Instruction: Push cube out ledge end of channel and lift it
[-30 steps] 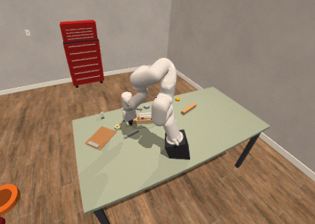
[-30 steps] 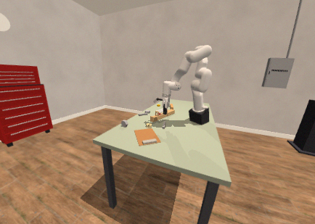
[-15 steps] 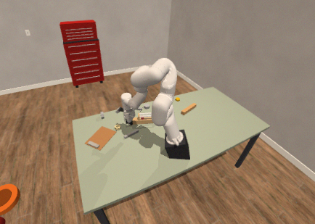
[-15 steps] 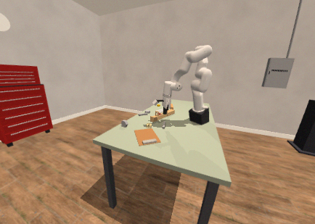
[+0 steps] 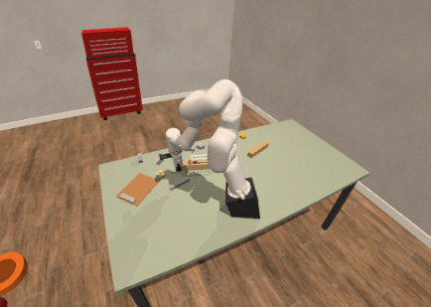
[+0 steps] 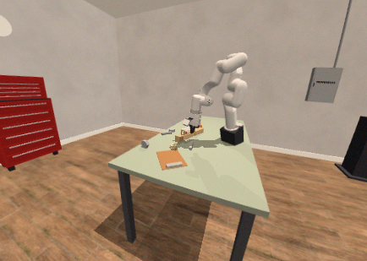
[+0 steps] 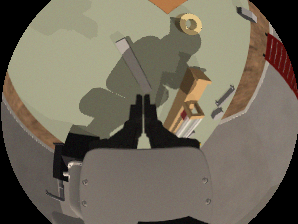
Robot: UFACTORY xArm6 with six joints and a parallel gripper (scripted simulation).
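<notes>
Now: hand 130 mm above the thin grey rod. From my hand the other things lie so: red cube: 130 mm ahead, 130 mm to the right, 80 mm below; then grey tool: 350 mm ahead, 130 mm to the right, 130 mm below; then wooden channel: 120 mm ahead, 180 mm to the right, 80 mm below.
</notes>
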